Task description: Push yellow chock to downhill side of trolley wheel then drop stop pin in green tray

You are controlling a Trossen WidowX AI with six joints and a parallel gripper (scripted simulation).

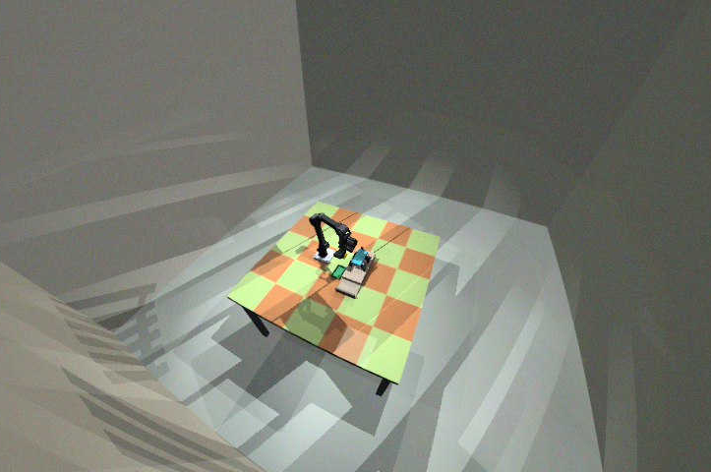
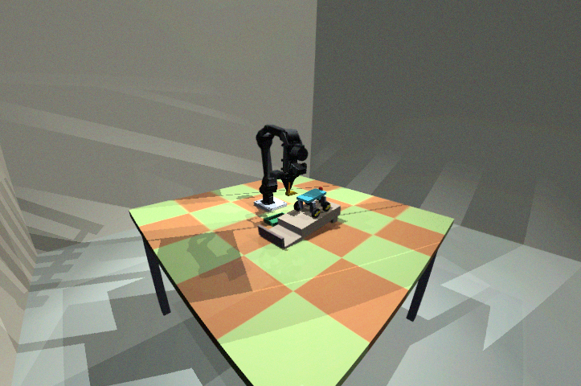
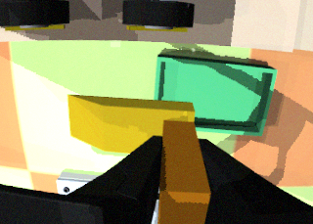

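Right now my gripper tip is 70 mm short of the stop pin, 160 mm to the right of it and 30 mm above it. From my gripper tip the other things lie so: ramp (100 mm ahead, 60 mm to the left, 110 mm below); then yellow chock (20 mm to the left, 10 mm below); then trolley (100 mm ahead, 70 mm to the left, 50 mm below).
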